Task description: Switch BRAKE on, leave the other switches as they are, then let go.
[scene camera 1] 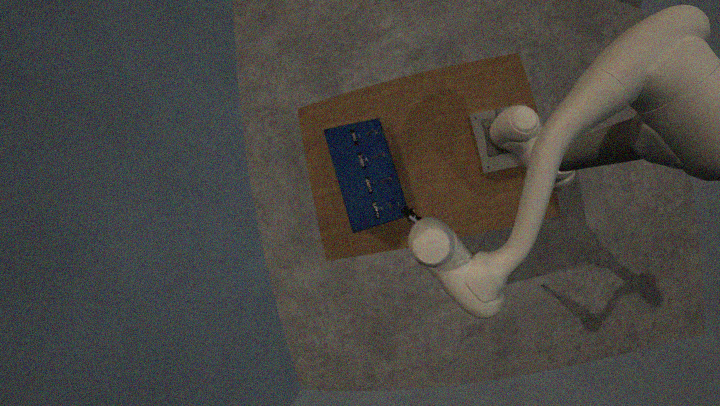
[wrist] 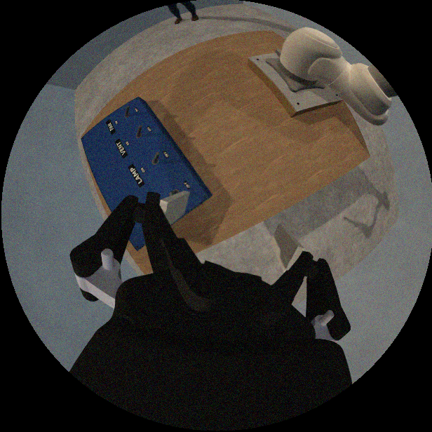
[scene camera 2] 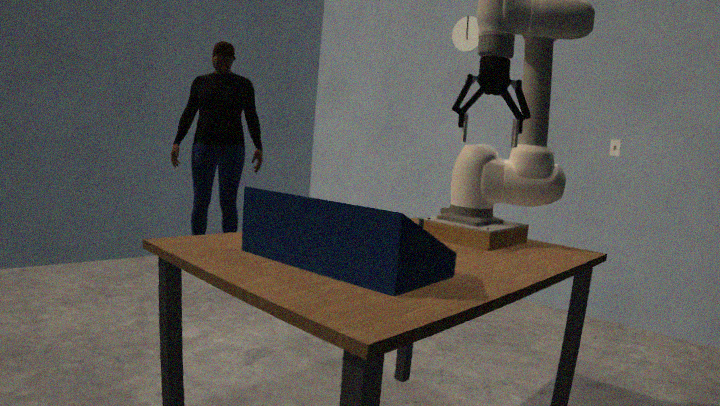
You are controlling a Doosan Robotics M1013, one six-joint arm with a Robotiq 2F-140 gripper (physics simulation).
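Where they show: gripper, fingertip midpoint: (scene camera 2: 488,144); arm's base, link origin: (scene camera 2: 470,221).
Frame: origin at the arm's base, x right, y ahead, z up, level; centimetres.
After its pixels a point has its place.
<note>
The blue switch box (scene camera 1: 343,168) @(y 76.2, x -4.8, z 9.2 cm) (scene camera 2: 322,239) @(y 78.6, x -13.9, z 1.8 cm) (wrist: 107,167) stands on the table, its sloped face turned from scene camera 2. In the wrist view the FAN lever (wrist: 127,111), VENT lever (wrist: 139,132) and LAMP lever (wrist: 156,158) stand in a row between ON and OFF marks. The BRAKE lever (wrist: 174,191) shows partly above a fingertip; its setting is not clear, and its name label is hidden behind the finger. My gripper (scene camera 1: 410,214) (scene camera 2: 489,132) @(y 43.6, x -32.7, z 26.3 cm) (wrist: 231,218) is open and empty, high above the table beside the BRAKE end, apart from the box.
The wooden table (scene camera 1: 443,186) @(y 31.6, x -19.4, z -6.6 cm) (scene camera 2: 302,297) @(y 92.4, x -25.6, z -6.6 cm) (wrist: 235,145) carries the arm's base plate (scene camera 1: 478,146) @(y 12.5, x -3.4, z -0.1 cm) (scene camera 2: 511,226) @(y -5.4, x -14.0, z 0.1 cm) (wrist: 302,102) on the side across from the box. A person (scene camera 2: 219,110) stands beyond the table. The arm's lower links rise above the base.
</note>
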